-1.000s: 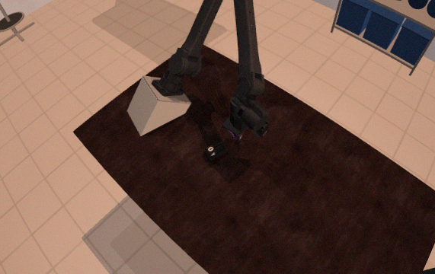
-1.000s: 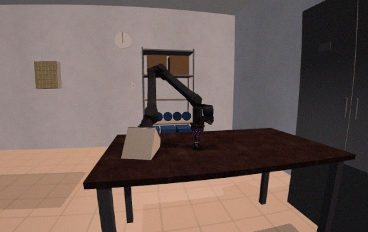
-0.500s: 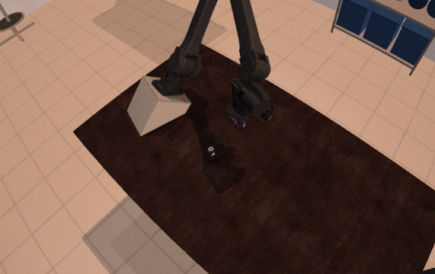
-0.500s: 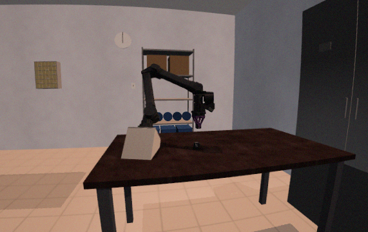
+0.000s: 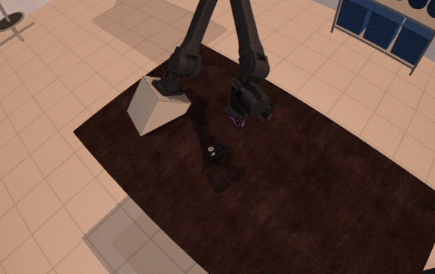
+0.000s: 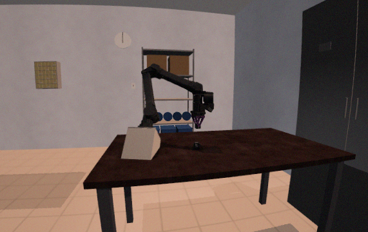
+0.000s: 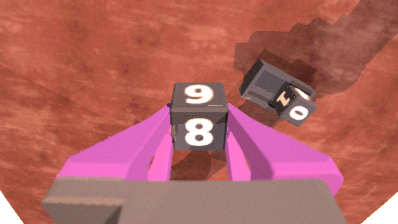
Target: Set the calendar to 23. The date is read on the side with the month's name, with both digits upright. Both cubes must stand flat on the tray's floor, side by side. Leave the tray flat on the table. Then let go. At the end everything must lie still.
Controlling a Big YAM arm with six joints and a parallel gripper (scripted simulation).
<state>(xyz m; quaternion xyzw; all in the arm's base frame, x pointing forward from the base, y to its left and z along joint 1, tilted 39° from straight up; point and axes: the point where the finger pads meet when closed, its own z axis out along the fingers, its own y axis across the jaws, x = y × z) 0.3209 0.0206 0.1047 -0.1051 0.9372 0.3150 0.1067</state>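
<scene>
The dark tray is 110 mm below my hand, 100 mm to the right of it and 20 mm behind it.
</scene>
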